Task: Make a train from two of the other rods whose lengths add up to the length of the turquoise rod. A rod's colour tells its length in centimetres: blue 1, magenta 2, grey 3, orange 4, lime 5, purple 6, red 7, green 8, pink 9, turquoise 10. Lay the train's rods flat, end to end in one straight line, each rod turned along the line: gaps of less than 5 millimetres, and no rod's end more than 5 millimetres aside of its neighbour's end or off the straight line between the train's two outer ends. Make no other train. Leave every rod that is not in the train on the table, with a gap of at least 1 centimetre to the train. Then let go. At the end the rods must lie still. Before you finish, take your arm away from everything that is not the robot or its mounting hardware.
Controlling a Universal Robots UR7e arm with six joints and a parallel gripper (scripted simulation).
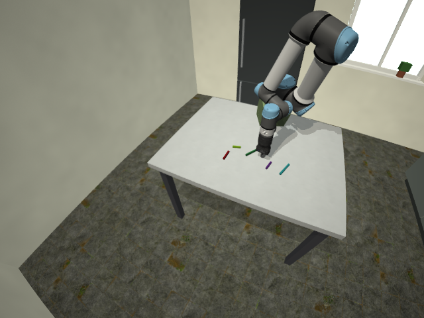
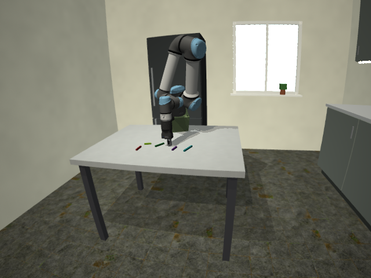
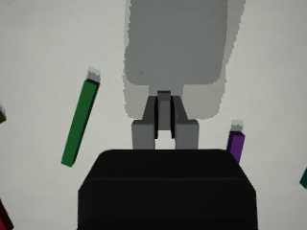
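My hand is 10 mm above the grey rod. From my hand the other things lie so: green rod: 10 mm ahead, 70 mm to the right, 10 mm below; turquoise rod: 40 mm ahead, 150 mm to the left, 10 mm below; purple rod: 50 mm ahead, 60 mm to the left, 10 mm below.
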